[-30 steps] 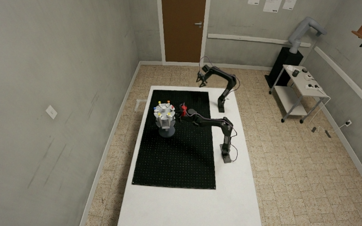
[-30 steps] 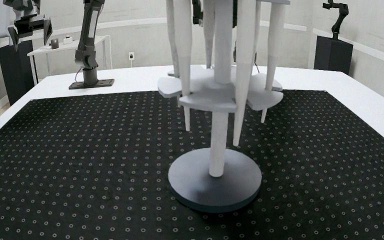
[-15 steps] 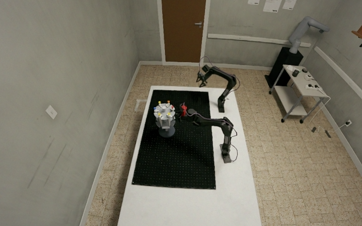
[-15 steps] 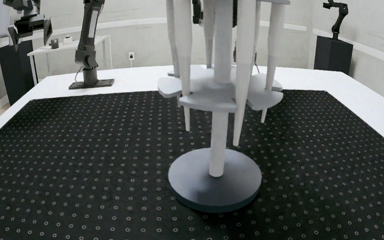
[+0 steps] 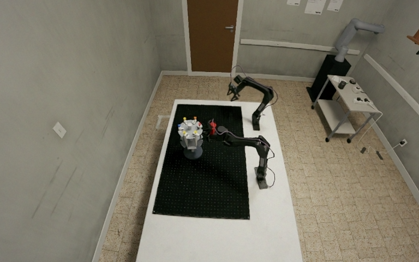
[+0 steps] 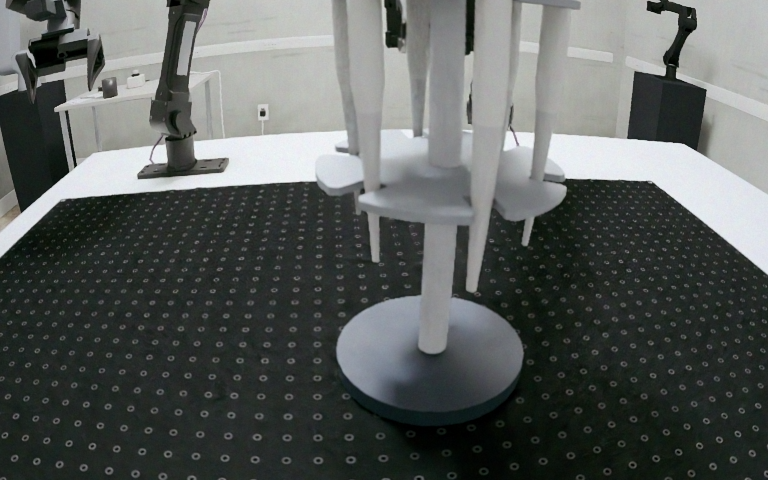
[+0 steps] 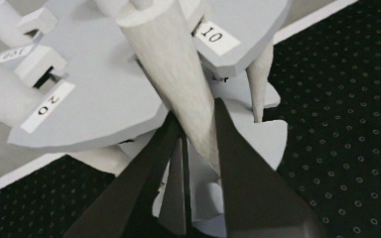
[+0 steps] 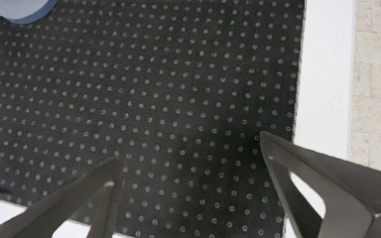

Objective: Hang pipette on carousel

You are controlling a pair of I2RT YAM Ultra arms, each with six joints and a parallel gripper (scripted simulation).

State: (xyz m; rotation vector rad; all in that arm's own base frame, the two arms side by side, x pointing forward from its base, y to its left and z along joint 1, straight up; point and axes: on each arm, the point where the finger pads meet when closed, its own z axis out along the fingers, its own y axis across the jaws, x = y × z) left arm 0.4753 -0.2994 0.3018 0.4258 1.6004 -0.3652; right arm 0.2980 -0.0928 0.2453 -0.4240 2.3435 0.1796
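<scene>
My left gripper is now 20 mm above the white pipette, 10 mm to the left of it and 10 mm short of it.
</scene>
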